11 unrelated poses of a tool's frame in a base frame.
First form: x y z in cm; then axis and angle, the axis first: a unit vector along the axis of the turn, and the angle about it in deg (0 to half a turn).
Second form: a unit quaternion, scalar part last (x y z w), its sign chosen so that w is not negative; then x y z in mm. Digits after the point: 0 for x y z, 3 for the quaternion.
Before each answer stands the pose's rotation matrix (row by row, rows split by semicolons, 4 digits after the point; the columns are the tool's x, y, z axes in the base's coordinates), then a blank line. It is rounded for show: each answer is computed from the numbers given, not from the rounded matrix.
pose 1, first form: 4.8 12.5 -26.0 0.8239 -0.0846 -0.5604 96.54
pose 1, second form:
0.6422 0.4791 -0.5983; -0.6344 -0.1059 -0.7657; -0.4302 0.8713 0.2359

0.615 -0.063 -0.418 0.666 48 125 -260
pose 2, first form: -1.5 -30.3 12.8 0.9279 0.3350 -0.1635 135.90
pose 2, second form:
0.7612 0.6479 -0.0275; 0.4203 -0.5253 -0.7399; -0.4938 0.5516 -0.6722

0.860 0.311 -0.152 0.375 -15 -303 128
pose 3, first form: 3.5 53.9 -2.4 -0.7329 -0.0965 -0.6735 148.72
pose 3, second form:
0.1415 0.4808 0.8653; -0.2185 -0.8374 0.5011; 0.9655 -0.2600 -0.0134

-0.706 -0.093 -0.649 0.270 35 539 -24
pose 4, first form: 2.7 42.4 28.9 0.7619 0.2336 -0.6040 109.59
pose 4, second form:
0.4399 0.8068 -0.3945; -0.3314 -0.2624 -0.9063; -0.8347 0.5294 0.1519

0.623 0.191 -0.494 0.577 27 424 289
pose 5, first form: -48.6 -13.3 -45.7 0.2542 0.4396 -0.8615 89.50
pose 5, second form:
0.0728 0.9722 0.2225; -0.7507 0.2003 -0.6296; -0.6566 -0.1212 0.7444

0.179 0.309 -0.606 0.710 -486 -133 -457
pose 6, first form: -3.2 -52.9 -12.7 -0.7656 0.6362 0.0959 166.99
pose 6, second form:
0.1828 -0.9831 -0.0017; -0.9400 -0.1753 0.2928; -0.2882 -0.0519 -0.9562

-0.761 0.632 0.095 0.113 -32 -529 -127
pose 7, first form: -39.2 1.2 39.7 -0.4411 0.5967 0.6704 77.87
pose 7, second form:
0.3638 -0.8633 0.3498; 0.4475 0.4913 0.7472; -0.8169 -0.1153 0.5651

-0.277 0.375 0.421 0.778 -392 12 397
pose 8, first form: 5.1 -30.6 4.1 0.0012 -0.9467 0.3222 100.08
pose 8, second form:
-0.1750 -0.3186 -0.9316; 0.3159 0.8780 -0.3596; 0.9325 -0.3572 -0.0530

0.001 -0.726 0.247 0.642 51 -306 41
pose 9, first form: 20.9 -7.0 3.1 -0.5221 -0.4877 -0.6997 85.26
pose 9, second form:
0.3327 0.9309 -0.1509; -0.4637 0.3008 0.8333; 0.8211 -0.2073 0.5317

-0.354 -0.330 -0.474 0.736 209 -70 31
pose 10, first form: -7.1 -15.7 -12.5 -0.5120 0.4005 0.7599 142.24
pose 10, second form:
-0.3212 -0.8325 -0.4514; 0.0982 -0.5034 0.8585; -0.9419 0.2314 0.2434

-0.484 0.379 0.719 0.324 -71 -157 -125
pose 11, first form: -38.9 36.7 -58.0 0.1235 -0.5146 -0.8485 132.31
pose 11, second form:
-0.6476 0.5211 -0.5559; -0.7338 -0.2301 0.6392; 0.2052 0.8219 0.5314

0.113 -0.471 -0.776 0.404 -389 367 -580
